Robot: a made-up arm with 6 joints. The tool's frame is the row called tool.
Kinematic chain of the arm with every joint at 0, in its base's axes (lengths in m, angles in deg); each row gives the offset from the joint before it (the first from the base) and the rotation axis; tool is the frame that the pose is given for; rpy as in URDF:
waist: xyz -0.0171 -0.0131 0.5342 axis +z
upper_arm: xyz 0.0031 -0.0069 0.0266 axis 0 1 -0.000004
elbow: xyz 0.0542 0.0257 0.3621 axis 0 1 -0.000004
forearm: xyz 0.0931 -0.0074 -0.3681 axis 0 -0.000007 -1
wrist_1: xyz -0.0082 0.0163 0.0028 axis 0 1 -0.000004
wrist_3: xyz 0.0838 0.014 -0.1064 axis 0 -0.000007 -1
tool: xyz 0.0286 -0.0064 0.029 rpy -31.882 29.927 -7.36
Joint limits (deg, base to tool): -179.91..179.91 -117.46..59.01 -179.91..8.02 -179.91..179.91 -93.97..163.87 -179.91..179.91
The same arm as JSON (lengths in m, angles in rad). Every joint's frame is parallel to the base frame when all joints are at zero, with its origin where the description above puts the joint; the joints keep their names.
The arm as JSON. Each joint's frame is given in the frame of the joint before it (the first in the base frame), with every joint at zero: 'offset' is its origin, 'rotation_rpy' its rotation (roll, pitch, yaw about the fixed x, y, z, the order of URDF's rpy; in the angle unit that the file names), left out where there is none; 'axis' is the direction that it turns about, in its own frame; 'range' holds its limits. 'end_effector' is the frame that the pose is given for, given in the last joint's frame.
{"length_unit": "m", "angle_unit": "rad", "chain": [
  {"id": "waist", "offset": [-0.0171, -0.0131, 0.5342], "axis": "+z", "range": [-3.14, 3.14]},
  {"id": "upper_arm", "offset": [0.0031, -0.0069, 0.0266], "axis": "+y", "range": [-2.0501, 1.0299]},
  {"id": "elbow", "offset": [0.0542, 0.0257, 0.3621], "axis": "+y", "range": [-3.14, 0.14]},
  {"id": "forearm", "offset": [0.0931, -0.0074, -0.3681], "axis": "-z", "range": [-3.14, 3.14]},
  {"id": "wrist_1", "offset": [-0.0082, 0.0163, 0.0028], "axis": "+y", "range": [-1.6401, 2.8601]},
  {"id": "wrist_3", "offset": [0.0838, 0.014, -0.1064], "axis": "-z", "range": [-3.14, 3.14]}
], "end_effector": {"offset": [0.0286, -0.0064, 0.029], "rotation_rpy": [-0.5564, 0.5223, -0.1285]}}

